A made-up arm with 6 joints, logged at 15 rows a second.
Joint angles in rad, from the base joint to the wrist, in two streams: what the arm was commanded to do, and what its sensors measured. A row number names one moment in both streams.
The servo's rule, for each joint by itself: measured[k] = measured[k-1] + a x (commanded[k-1-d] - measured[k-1]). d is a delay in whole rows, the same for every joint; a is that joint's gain. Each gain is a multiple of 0.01, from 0.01 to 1. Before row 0 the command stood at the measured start. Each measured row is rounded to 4 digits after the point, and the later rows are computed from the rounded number. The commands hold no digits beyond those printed.
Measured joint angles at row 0: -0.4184, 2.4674, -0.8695, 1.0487, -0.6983, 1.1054
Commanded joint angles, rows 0 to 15: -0.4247, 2.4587, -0.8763, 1.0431, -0.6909, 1.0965; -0.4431, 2.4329, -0.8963, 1.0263, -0.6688, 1.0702; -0.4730, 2.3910, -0.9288, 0.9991, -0.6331, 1.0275; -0.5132, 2.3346, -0.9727, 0.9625, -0.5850, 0.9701; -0.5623, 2.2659, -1.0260, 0.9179, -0.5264, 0.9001; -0.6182, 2.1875, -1.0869, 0.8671, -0.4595, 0.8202; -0.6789, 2.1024, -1.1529, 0.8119, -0.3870, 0.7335; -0.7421, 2.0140, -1.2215, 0.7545, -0.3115, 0.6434; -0.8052, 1.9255, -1.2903, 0.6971, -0.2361, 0.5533; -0.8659, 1.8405, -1.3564, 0.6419, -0.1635, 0.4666; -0.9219, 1.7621, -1.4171, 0.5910, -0.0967, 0.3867; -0.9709, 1.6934, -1.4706, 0.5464, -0.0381, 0.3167; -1.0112, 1.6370, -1.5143, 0.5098, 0.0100, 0.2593; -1.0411, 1.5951, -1.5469, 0.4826, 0.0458, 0.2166; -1.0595, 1.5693, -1.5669, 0.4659, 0.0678, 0.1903; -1.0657, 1.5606, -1.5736, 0.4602, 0.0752, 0.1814
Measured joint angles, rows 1 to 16: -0.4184, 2.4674, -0.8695, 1.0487, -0.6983, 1.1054; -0.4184, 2.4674, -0.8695, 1.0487, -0.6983, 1.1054; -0.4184, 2.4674, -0.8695, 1.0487, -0.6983, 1.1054; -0.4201, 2.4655, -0.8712, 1.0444, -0.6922, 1.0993; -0.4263, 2.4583, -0.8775, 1.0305, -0.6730, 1.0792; -0.4389, 2.4435, -0.8903, 1.0063, -0.6403, 1.0435; -0.4590, 2.4195, -0.9109, 0.9726, -0.5950, 0.9929; -0.4869, 2.3857, -0.9397, 0.9305, -0.5387, 0.9289; -0.5224, 2.3421, -0.9765, 0.8817, -0.4738, 0.8539; -0.5647, 2.2894, -1.0206, 0.8280, -0.4026, 0.7708; -0.6126, 2.2288, -1.0708, 0.7714, -0.3279, 0.6829; -0.6646, 2.1621, -1.1257, 0.7142, -0.2526, 0.5935; -0.7190, 2.0913, -1.1834, 0.6585, -0.1795, 0.5059; -0.7738, 2.0189, -1.2418, 0.6065, -0.1116, 0.4237; -0.8270, 1.9473, -1.2990, 0.5602, -0.0513, 0.3499; -0.8767, 1.8790, -1.3528, 0.5214, -0.0010, 0.2874
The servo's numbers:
d 3
a 0.27 0.22 0.25 0.77 0.82 0.69

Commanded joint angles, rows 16 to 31: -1.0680, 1.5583, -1.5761, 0.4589, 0.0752, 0.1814; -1.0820, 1.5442, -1.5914, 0.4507, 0.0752, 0.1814; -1.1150, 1.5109, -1.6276, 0.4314, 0.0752, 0.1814; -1.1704, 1.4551, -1.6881, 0.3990, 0.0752, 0.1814; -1.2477, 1.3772, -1.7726, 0.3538, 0.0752, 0.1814; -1.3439, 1.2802, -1.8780, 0.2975, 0.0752, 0.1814; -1.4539, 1.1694, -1.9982, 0.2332, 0.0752, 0.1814; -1.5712, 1.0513, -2.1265, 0.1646, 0.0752, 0.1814; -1.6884, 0.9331, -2.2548, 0.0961, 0.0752, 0.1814; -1.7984, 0.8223, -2.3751, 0.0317, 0.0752, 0.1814; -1.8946, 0.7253, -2.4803, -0.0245, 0.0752, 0.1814; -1.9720, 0.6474, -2.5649, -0.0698, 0.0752, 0.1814; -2.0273, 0.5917, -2.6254, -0.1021, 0.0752, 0.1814; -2.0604, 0.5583, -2.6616, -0.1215, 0.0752, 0.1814; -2.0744, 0.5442, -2.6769, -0.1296, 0.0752, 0.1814; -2.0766, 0.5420, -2.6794, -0.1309, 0.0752, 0.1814
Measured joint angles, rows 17 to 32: -0.9211, 1.8165, -1.4013, 0.4915, 0.0374, 0.2385; -0.9585, 1.7621, -1.4427, 0.4718, 0.0623, 0.2052; -0.9874, 1.7178, -1.4754, 0.4629, 0.0729, 0.1888; -1.0092, 1.6827, -1.5006, 0.4598, 0.0748, 0.1837; -1.0289, 1.6522, -1.5233, 0.4528, 0.0751, 0.1821; -1.0521, 1.6211, -1.5494, 0.4363, 0.0752, 0.1816; -1.0840, 1.5846, -1.5841, 0.4076, 0.0752, 0.1815; -1.1282, 1.5390, -1.6312, 0.3662, 0.0752, 0.1814; -1.1864, 1.4821, -1.6929, 0.3133, 0.0752, 0.1814; -1.2586, 1.4133, -1.7692, 0.2516, 0.0752, 0.1814; -1.3430, 1.3337, -1.8585, 0.1846, 0.0752, 0.1814; -1.4363, 1.2456, -1.9576, 0.1165, 0.0752, 0.1814; -1.5341, 1.1525, -2.0620, 0.0512, 0.0752, 0.1814; -1.6314, 1.0585, -2.1666, -0.0071, 0.0752, 0.1814; -1.7234, 0.9681, -2.2662, -0.0554, 0.0752, 0.1814; -1.8055, 0.8853, -2.3560, -0.0914, 0.0752, 0.1814
